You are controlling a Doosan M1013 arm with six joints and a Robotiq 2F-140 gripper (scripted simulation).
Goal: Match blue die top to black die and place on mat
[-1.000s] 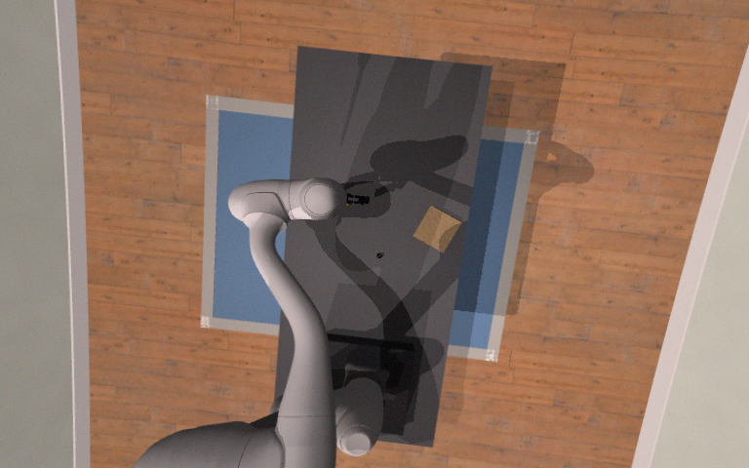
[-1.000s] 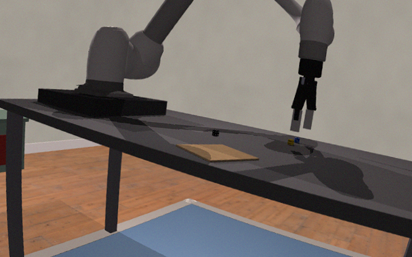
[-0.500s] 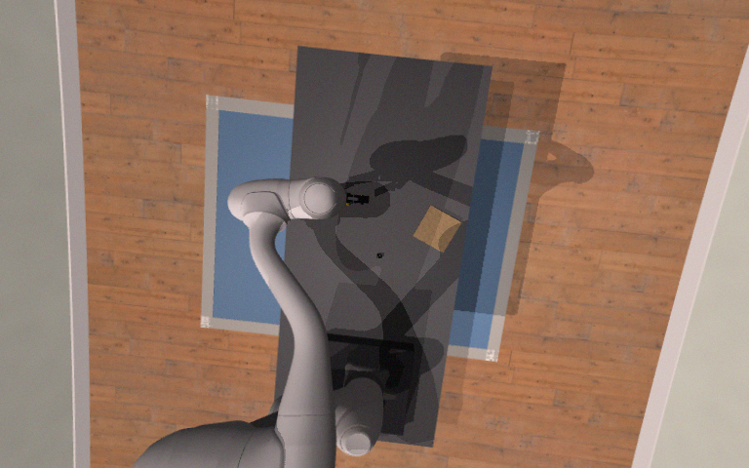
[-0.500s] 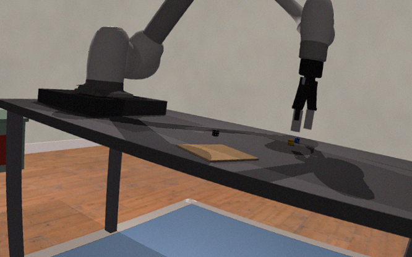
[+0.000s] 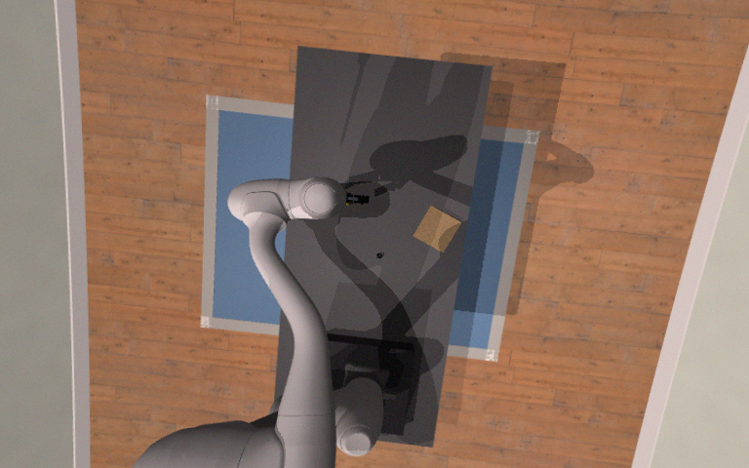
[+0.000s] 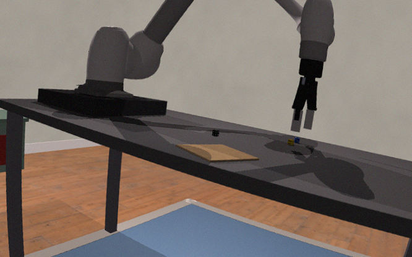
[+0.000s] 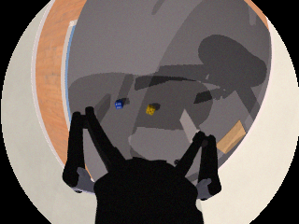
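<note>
The yellow die is 5 cm below my hand, 2 cm behind it and 1 cm to the right of it. From my hand the other things lie so: blue die 6 cm to the left, 5 cm below, 3 cm behind; then tan mat 38 cm to the right, 6 cm below, 6 cm behind; then black die 21 cm behind, 18 cm to the right, 5 cm below.
</note>
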